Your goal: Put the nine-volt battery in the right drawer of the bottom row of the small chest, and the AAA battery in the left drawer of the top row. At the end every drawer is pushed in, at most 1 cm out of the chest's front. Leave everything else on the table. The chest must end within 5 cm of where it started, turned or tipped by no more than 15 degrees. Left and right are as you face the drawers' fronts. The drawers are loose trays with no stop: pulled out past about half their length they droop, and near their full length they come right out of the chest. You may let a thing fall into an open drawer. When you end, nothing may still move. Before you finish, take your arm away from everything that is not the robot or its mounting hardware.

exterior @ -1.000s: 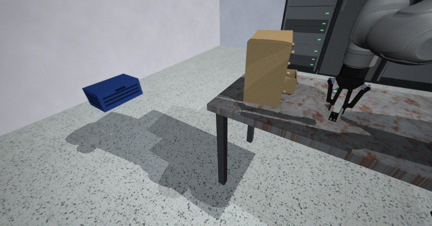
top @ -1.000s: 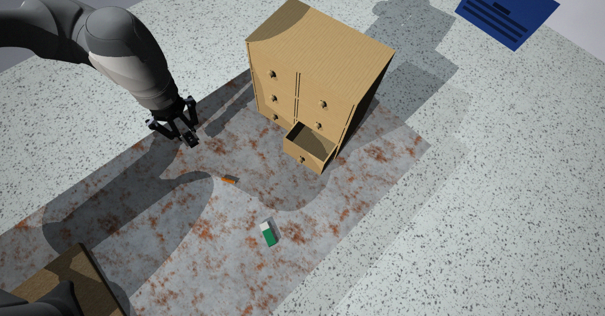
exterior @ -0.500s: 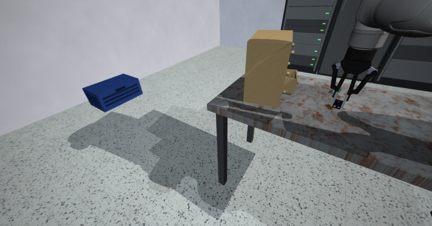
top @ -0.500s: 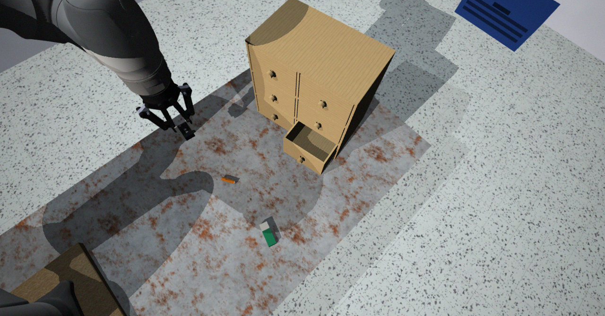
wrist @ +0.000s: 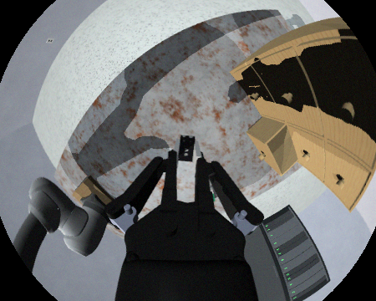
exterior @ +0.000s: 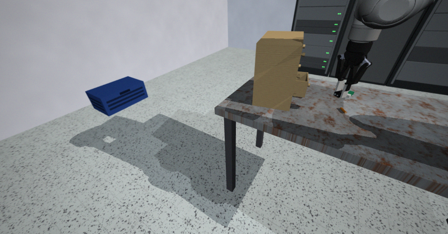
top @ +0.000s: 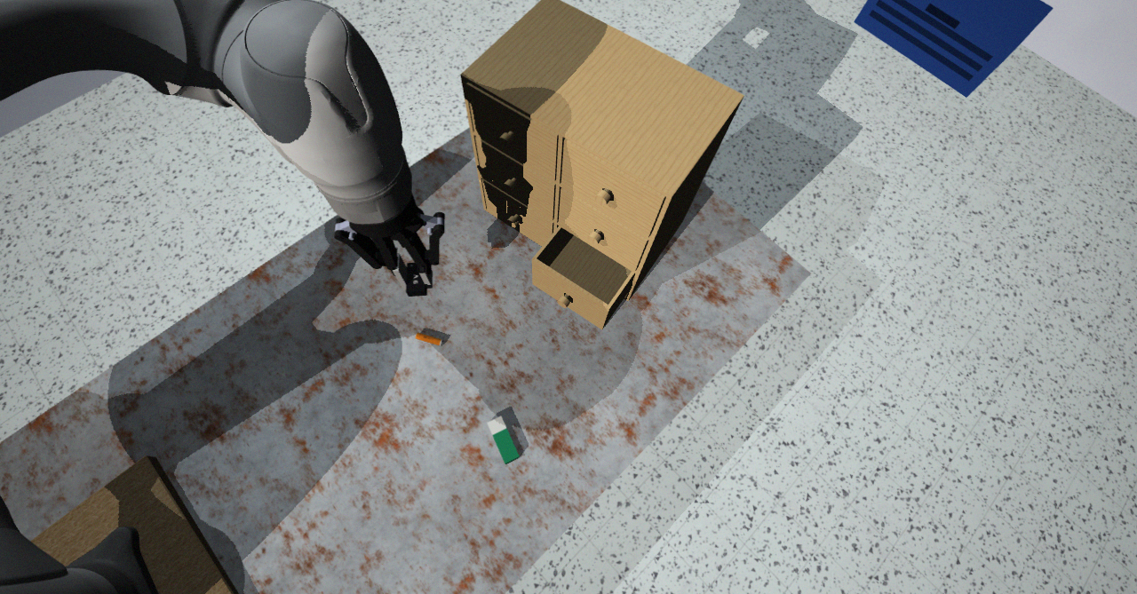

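Now: hand 30 mm past the orange AAA battery, 50 mm to the left of it and 130 mm above it. Also, from my hand: green-and-white nine-volt battery (30 mm behind, 240 mm to the right, 130 mm below); black nine-volt battery (10 mm to the left, 20 mm below).
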